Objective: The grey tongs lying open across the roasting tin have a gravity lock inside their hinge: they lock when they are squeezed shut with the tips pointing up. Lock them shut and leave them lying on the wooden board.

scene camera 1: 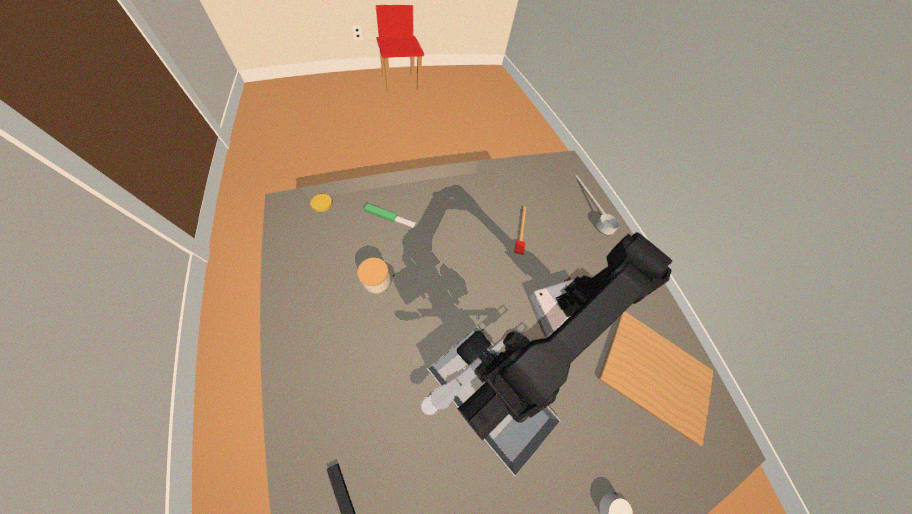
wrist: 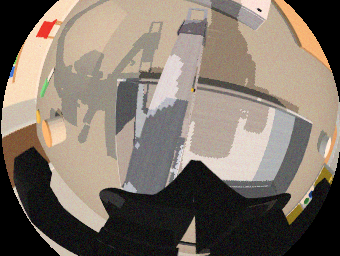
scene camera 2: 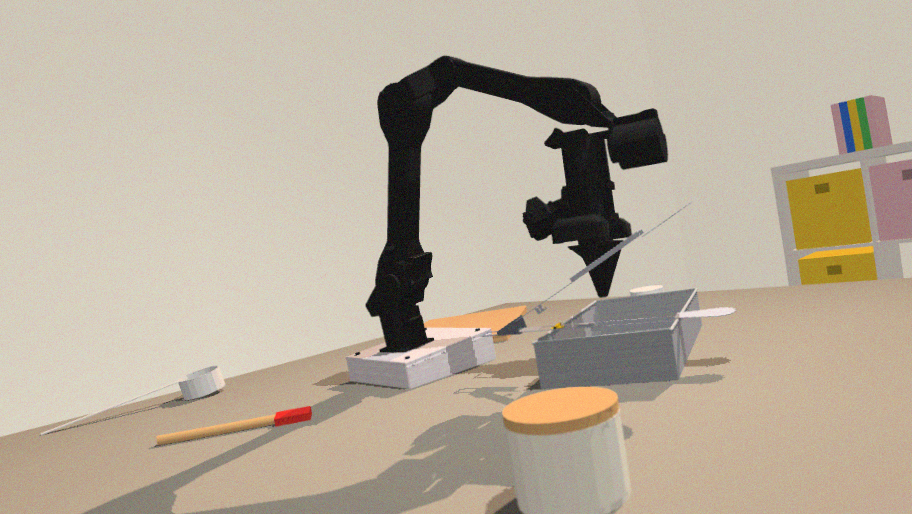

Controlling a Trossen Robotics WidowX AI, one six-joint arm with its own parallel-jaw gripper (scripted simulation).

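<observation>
My gripper (scene camera 2: pixel 603 297), (scene camera 1: pixel 486 374), (wrist: pixel 194 164). Red-tipped brush (scene camera 2: pixel 290 416), out of frame in the wrist view. Lidded white jar (scene camera 2: pixel 567 443), (scene camera 1: pixel 373 273). Grey roasting tin (scene camera 2: pixel 578 357), (scene camera 1: pixel 514 443), (wrist: pixel 255 146).
</observation>
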